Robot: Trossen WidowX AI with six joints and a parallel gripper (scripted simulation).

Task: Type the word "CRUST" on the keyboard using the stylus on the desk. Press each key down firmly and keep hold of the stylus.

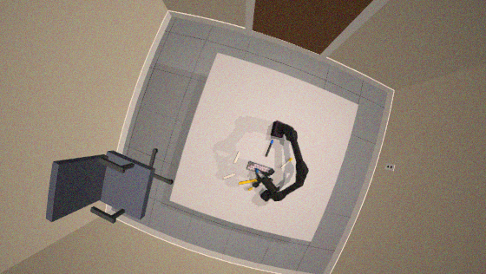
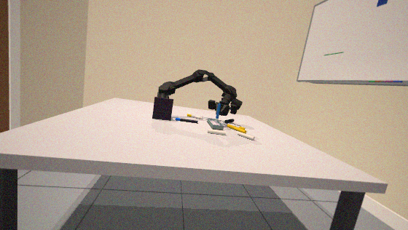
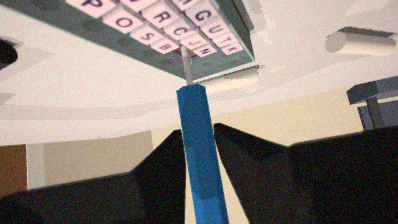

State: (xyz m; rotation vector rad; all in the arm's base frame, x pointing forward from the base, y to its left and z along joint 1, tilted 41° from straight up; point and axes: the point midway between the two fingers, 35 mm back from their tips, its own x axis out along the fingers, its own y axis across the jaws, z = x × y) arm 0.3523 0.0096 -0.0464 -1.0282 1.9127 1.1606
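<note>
The blue stylus lies 10 mm below my gripper tip. Also, from my gripper tip: stylus tip (50 mm below); then blue-and-black pen (200 mm behind, 70 mm below, 50 mm to the left); then yellow pen (130 mm ahead, 70 mm below, 10 mm to the right).
</note>
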